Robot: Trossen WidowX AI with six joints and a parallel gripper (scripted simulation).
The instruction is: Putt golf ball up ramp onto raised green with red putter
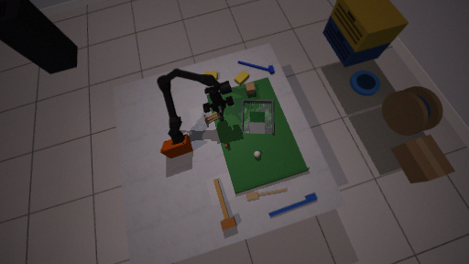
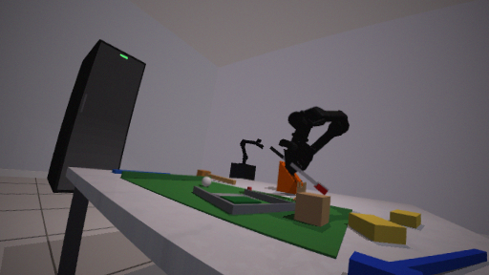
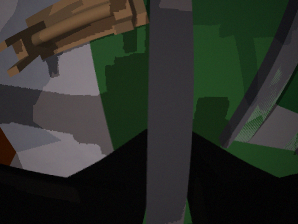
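Now: the red putter 40 mm to the left of my gripper tip and 10 mm above it. Round my gripper tip: white golf ball (150 mm ahead, 300 mm to the right, 100 mm below); then brown block (250 mm ahead, 170 mm to the left, 90 mm below); then green mat (180 mm ahead, 120 mm to the right, 120 mm below).
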